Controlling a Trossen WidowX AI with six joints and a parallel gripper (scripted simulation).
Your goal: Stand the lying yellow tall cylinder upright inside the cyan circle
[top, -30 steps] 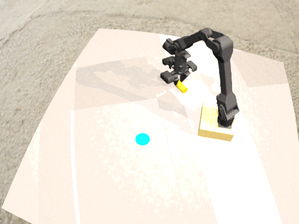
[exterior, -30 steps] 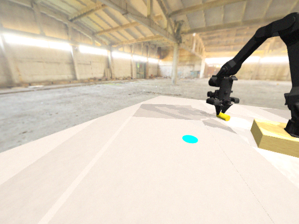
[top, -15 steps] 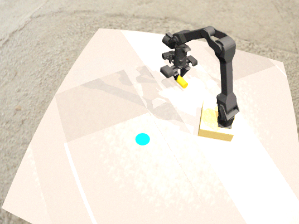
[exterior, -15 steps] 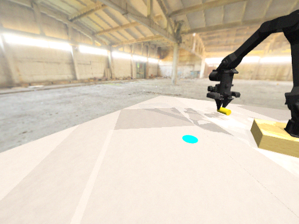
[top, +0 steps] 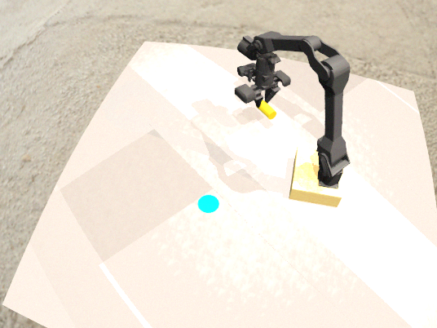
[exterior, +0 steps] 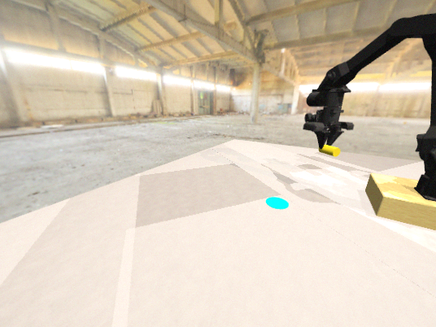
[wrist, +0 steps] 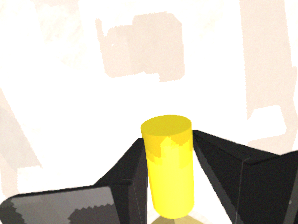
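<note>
Now: the cyan circle 100 mm ahead of my gripper tip, 330 mm to the left of it and 100 mm below it. Round my gripper tip: yellow tall cylinder: 20 mm behind, 20 mm to the left.
</note>
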